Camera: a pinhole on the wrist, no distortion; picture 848 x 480 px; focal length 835.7 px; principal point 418.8 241.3 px. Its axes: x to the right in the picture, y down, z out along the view. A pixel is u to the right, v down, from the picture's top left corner.
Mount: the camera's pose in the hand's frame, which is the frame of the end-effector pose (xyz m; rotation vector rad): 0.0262 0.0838 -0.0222 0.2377 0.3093 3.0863
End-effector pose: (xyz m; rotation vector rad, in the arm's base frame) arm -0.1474 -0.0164 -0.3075 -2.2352 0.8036 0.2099
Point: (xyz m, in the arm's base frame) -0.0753 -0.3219 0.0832
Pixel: behind the camera
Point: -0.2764 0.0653 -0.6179
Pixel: 700 35
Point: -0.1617 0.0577 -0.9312
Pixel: 318 25
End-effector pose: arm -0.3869 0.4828 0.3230 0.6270 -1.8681 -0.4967
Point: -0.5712 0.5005 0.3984
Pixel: 196 346
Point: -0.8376 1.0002 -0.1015
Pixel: outside the picture
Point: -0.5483 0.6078 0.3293
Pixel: 799 189
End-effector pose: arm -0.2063 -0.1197 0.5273 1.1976 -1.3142 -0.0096
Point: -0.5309 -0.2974 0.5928
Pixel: 509 243
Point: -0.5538 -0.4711 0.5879
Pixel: 357 398
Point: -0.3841 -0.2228 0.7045
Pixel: 140 19
